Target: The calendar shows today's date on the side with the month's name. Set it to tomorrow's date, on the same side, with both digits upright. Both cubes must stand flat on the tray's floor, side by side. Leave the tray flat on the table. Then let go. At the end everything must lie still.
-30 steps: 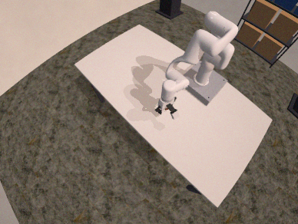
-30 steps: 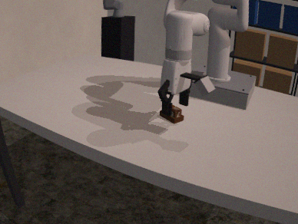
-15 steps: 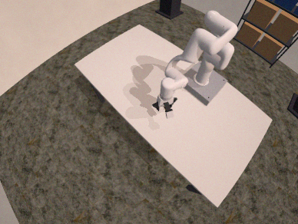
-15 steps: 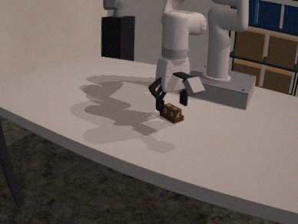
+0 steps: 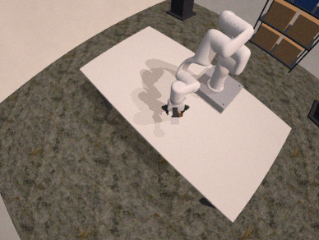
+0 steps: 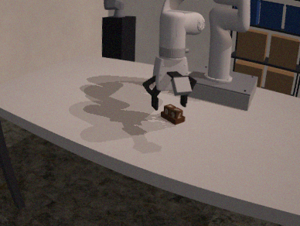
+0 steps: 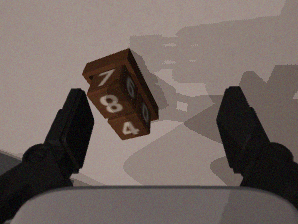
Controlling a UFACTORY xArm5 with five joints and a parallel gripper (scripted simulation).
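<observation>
Right now the brown wooden cube is 5 cm below my hand, 5 cm behind it and 2 cm to the right of it. From my hand the other things lie so: tray 6 cm below, 5 cm behind.
</observation>
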